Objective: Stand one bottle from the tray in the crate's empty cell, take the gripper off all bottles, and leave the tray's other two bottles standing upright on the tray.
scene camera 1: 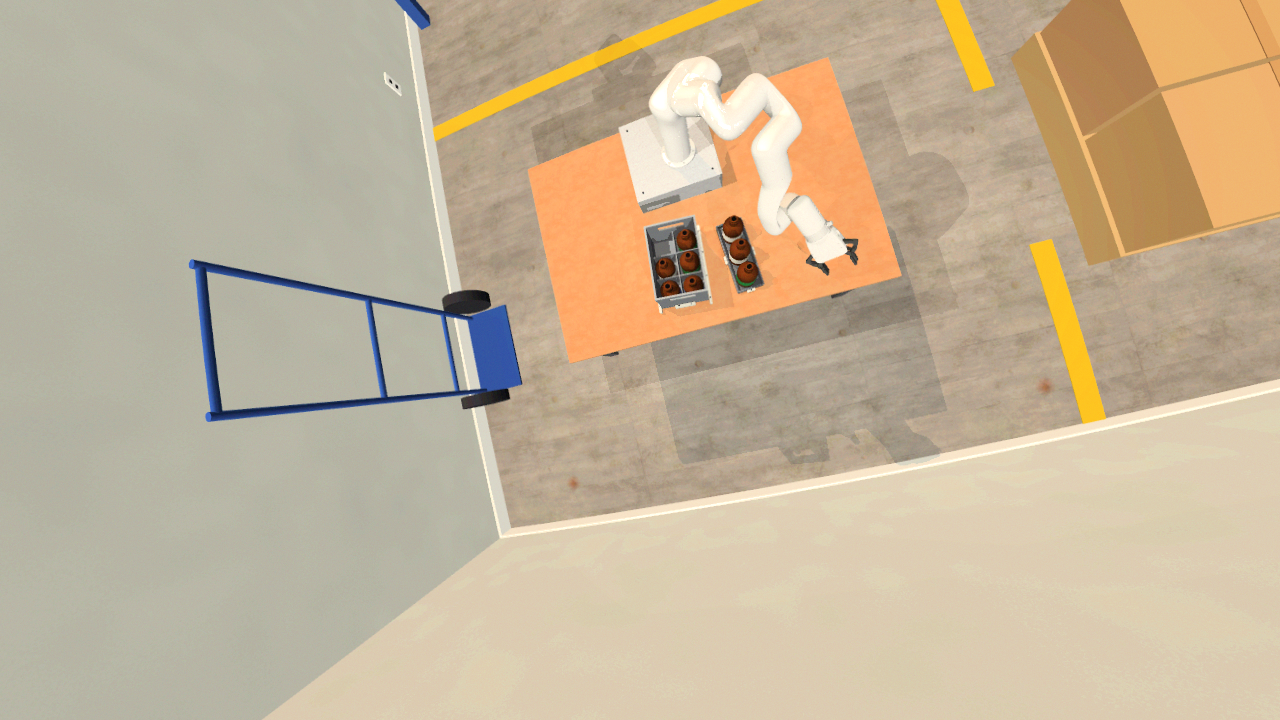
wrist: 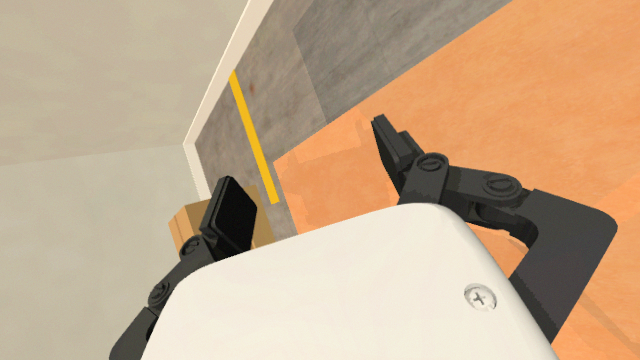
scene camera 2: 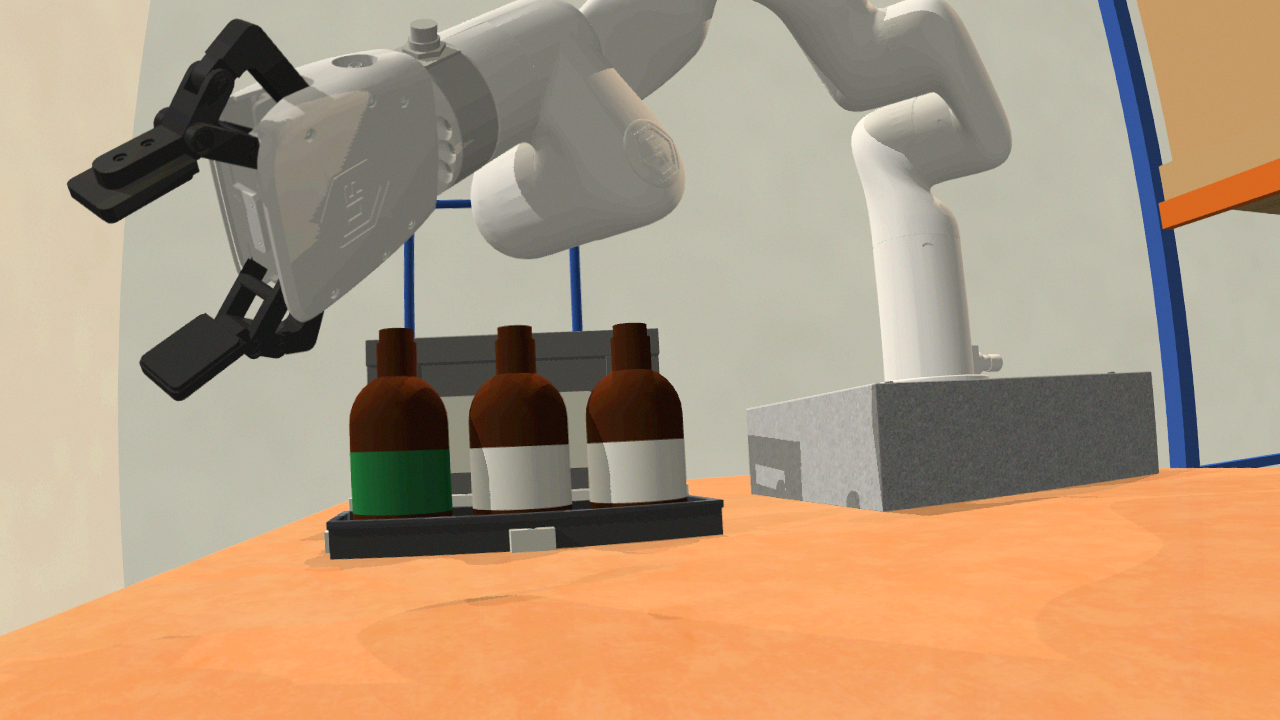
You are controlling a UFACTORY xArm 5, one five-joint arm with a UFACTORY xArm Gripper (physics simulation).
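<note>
Three brown bottles stand upright in a row on the dark tray: a green-labelled bottle at the end away from the robot base, a white-labelled middle bottle and a white-labelled bottle nearest the base. The grey crate stands beside the tray and holds several brown bottles; its empty cell is at the corner towards the base. My gripper is open and empty, tilted, in the air on the tray's side away from the crate, touching no bottle.
The orange table carries the robot's grey base box, which stands behind the crate and tray. A blue hand truck and a large tan box stand off the table.
</note>
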